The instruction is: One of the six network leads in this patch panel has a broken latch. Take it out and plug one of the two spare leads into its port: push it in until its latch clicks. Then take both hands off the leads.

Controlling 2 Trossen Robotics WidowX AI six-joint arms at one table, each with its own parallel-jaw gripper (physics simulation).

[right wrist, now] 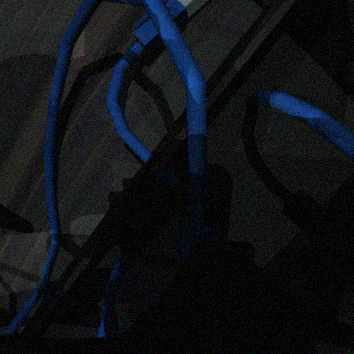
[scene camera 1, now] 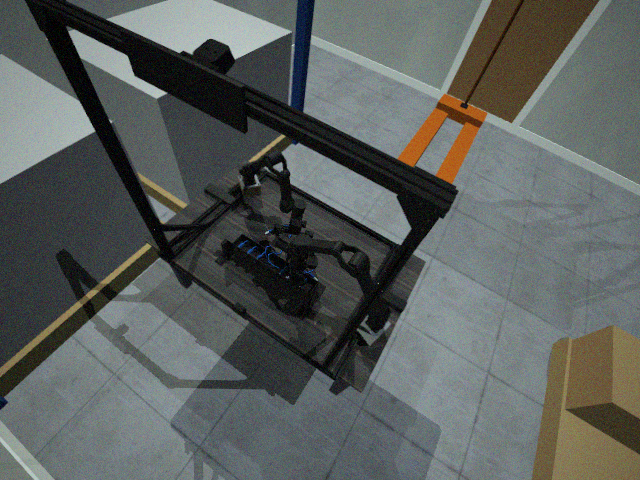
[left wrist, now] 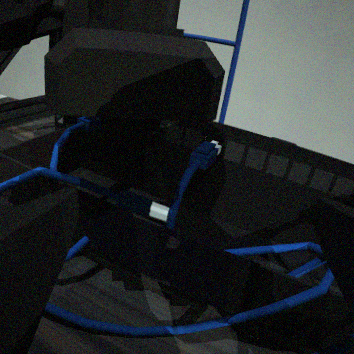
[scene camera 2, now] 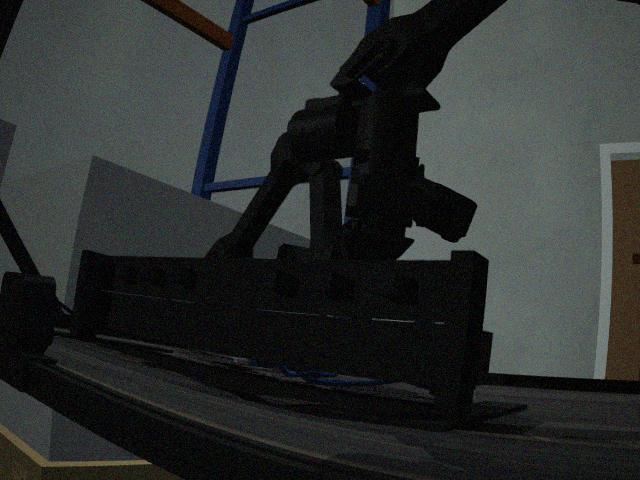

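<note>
The black patch panel stands on the dark wooden table, with blue leads looping in front of it. In the left wrist view a blue plug sits at a port, and a loose plug with a white tip lies on the panel's front ledge. My right gripper is shut just above that plug. A blue lead runs under its fingers, where the plug is hidden in shadow. My left gripper is open and empty, a little back from the panel.
Long blue cable loops lie on the table in front of the panel. A black gantry frame spans the table overhead. A blue post stands behind. The scene is very dark.
</note>
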